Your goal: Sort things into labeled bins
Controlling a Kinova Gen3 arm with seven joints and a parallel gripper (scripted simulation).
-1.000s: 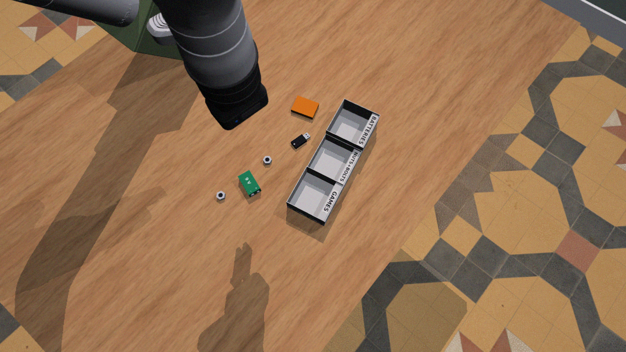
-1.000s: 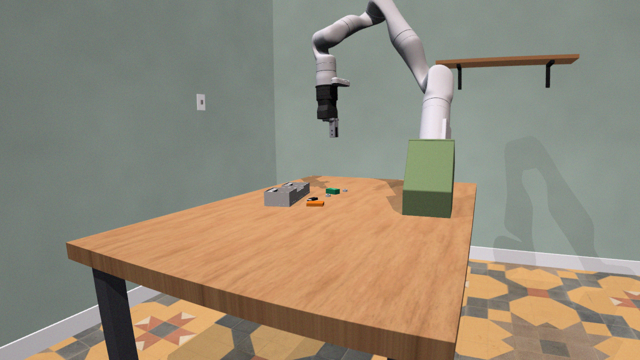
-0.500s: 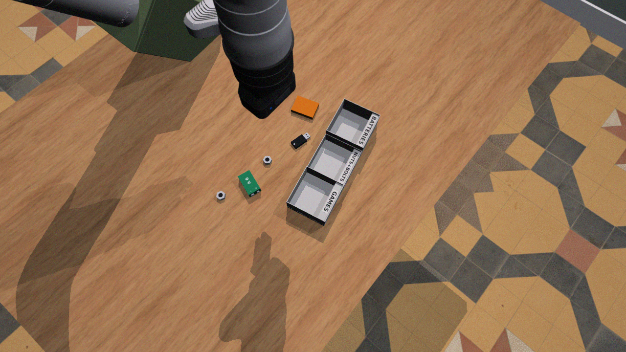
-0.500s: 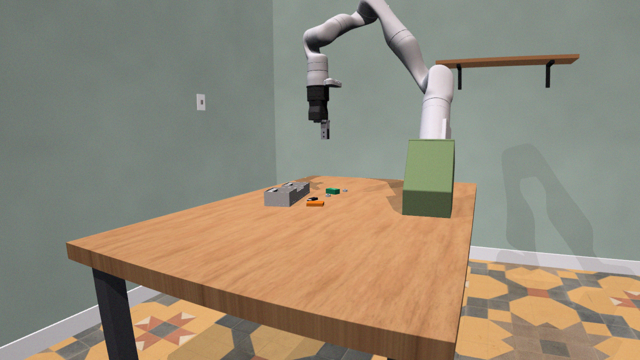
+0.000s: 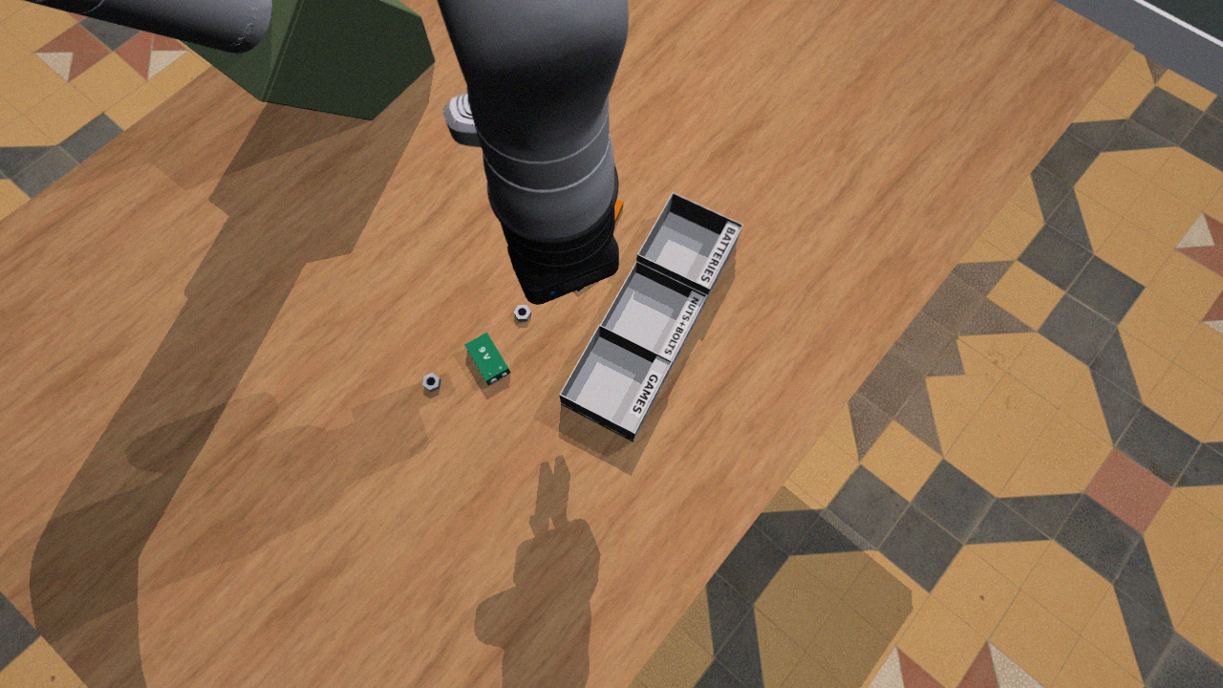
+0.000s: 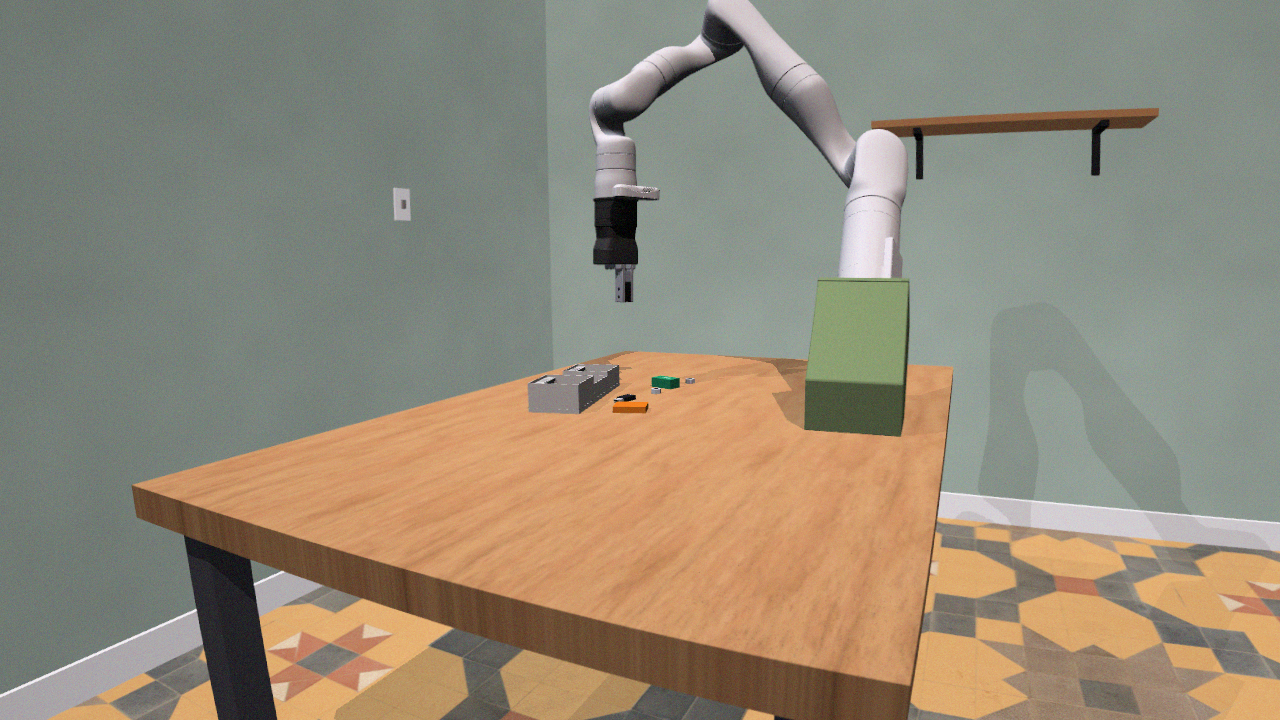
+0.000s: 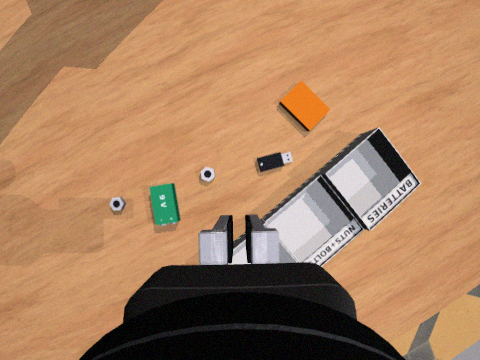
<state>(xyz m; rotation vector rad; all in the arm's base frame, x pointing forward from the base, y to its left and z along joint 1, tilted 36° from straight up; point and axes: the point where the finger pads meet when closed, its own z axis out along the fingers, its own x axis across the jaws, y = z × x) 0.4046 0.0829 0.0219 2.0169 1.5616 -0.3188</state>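
My gripper is now 50 mm short of the bin row, 80 mm to the right of it and 160 mm above it. Also, from my hand: black USB stick: 40 mm behind, 60 mm to the left, 180 mm below; then flat orange box: 90 mm behind, 120 mm to the left, 170 mm below; then green 9 v battery: 20 mm behind, 80 mm to the right, 170 mm below.
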